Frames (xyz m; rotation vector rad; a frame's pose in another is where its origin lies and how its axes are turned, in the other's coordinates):
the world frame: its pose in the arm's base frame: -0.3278 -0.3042 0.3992 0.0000 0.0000 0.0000
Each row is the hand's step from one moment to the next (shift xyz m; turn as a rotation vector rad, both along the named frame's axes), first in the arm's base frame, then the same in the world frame.
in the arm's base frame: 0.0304 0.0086 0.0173 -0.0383 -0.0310 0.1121
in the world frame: 0.0304 0.0086 0.0173 -0.0383 -0.0310 0.1121
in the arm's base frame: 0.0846 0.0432 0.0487 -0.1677 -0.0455 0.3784
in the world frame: 0.0846 0.0432 0.0487 -0.1677 -0.0455 0.3784
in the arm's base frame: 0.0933 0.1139 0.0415 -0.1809 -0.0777 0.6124
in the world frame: 0.0933 0.1139 0.0415 -0.1809 -0.0777 0.6124
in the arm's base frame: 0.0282 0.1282 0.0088 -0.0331 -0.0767 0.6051
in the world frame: 0.0282 0.1282 0.0088 -0.0331 -0.0767 0.6051
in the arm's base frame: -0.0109 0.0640 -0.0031 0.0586 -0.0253 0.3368
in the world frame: -0.0109 0.0640 -0.0031 0.0586 -0.0253 0.3368
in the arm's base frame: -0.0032 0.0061 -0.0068 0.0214 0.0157 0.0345
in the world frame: -0.0032 0.0061 -0.0068 0.0214 0.0157 0.0345
